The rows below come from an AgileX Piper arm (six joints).
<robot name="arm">
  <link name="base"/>
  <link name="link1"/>
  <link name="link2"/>
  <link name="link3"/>
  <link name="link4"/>
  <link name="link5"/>
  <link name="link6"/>
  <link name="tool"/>
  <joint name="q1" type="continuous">
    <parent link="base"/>
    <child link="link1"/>
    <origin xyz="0 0 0.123" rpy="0 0 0"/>
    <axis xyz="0 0 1"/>
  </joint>
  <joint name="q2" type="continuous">
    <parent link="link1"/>
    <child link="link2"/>
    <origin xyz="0 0 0" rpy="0 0 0"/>
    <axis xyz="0 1 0"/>
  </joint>
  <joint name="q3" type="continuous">
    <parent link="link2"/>
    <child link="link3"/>
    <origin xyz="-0.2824 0 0.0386" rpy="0 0 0"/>
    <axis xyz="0 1 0"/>
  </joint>
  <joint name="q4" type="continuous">
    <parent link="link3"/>
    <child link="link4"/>
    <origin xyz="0.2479 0 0.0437" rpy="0 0 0"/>
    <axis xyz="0.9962 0 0.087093"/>
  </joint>
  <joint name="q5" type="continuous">
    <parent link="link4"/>
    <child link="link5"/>
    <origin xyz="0 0 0" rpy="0 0 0"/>
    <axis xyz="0 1 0"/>
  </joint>
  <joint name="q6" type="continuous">
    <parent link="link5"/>
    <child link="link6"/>
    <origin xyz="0.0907 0 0.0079" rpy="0 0 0"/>
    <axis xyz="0.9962 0 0.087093"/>
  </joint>
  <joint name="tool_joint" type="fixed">
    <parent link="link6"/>
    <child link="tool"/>
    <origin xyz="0 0 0" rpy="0 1.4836 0"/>
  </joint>
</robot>
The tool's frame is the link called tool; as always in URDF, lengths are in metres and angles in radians. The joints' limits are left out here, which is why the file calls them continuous.
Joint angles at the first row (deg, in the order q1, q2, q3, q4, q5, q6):
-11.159, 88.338, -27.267, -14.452, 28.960, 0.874
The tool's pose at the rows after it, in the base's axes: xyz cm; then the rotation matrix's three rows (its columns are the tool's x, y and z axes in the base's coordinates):
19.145, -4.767, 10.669; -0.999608, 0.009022, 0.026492; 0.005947, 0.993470, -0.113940; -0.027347, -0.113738, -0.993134
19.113, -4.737, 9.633; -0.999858, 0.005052, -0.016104; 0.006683, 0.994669, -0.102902; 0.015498, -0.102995, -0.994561
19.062, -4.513, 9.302; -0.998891, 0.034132, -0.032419; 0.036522, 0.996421, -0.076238; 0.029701, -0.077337, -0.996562
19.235, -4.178, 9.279; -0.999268, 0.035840, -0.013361; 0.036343, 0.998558, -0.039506; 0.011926, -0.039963, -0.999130
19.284, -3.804, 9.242; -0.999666, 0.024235, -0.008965; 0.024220, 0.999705, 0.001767; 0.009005, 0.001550, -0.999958
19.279, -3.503, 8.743; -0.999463, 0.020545, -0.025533; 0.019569, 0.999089, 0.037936; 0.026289, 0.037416, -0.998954
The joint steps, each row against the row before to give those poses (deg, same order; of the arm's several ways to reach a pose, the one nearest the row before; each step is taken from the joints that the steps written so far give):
0.000, 3.779, 0.335, 1.176, -1.286, 0.052
-0.001, 3.013, 0.001, 0.105, -0.498, -0.001
0.001, 0.911, -0.001, 2.968, 0.061, -0.925
0.001, -0.002, 0.001, 4.849, -0.936, -4.280
-0.001, 0.086, 0.000, 5.354, 0.025, -5.491
0.001, 1.469, 0.000, 4.185, -0.075, -4.022

